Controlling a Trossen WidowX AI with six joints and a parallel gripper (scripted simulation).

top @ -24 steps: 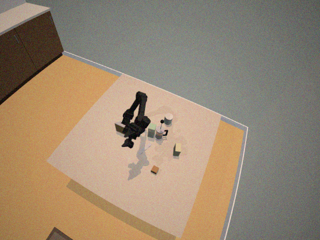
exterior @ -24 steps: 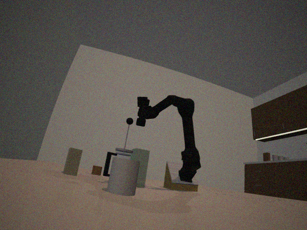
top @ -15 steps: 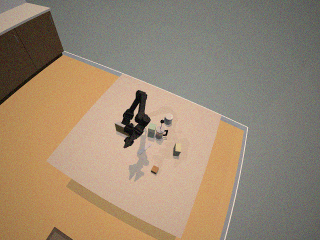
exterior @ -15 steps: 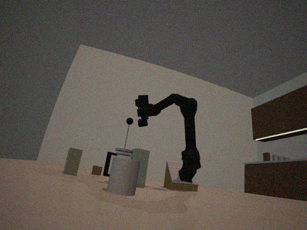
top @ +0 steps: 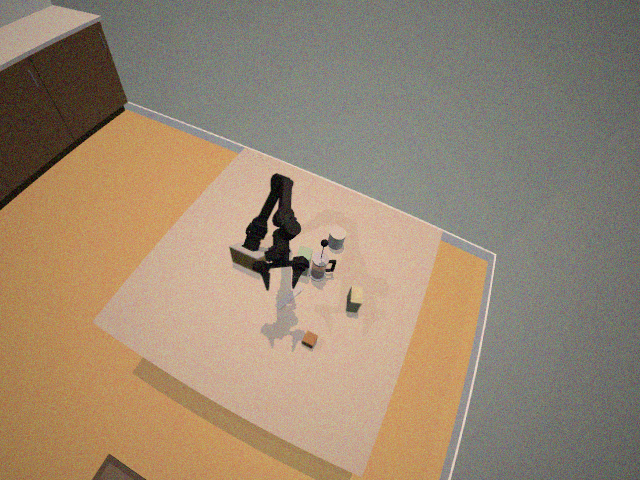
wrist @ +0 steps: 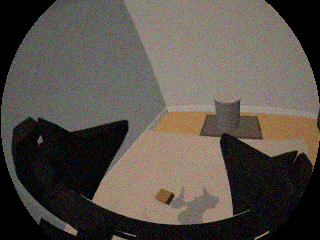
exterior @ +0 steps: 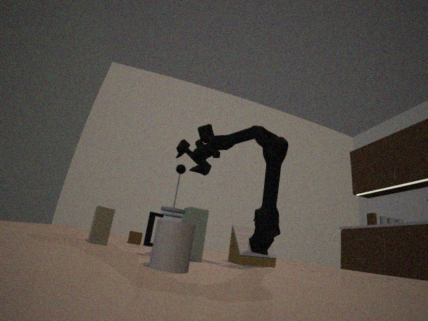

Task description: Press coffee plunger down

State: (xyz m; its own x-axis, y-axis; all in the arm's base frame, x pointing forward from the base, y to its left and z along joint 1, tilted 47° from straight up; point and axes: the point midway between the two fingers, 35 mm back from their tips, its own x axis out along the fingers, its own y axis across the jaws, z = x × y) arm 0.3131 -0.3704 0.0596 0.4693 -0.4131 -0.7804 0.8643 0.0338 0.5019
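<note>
The coffee press is 330 mm to the left of my gripper tip, 260 mm below it and 40 mm ahead of it. From my gripper tip the other things lie so: green box (320 mm below, 300 mm to the left, 50 mm behind).
</note>
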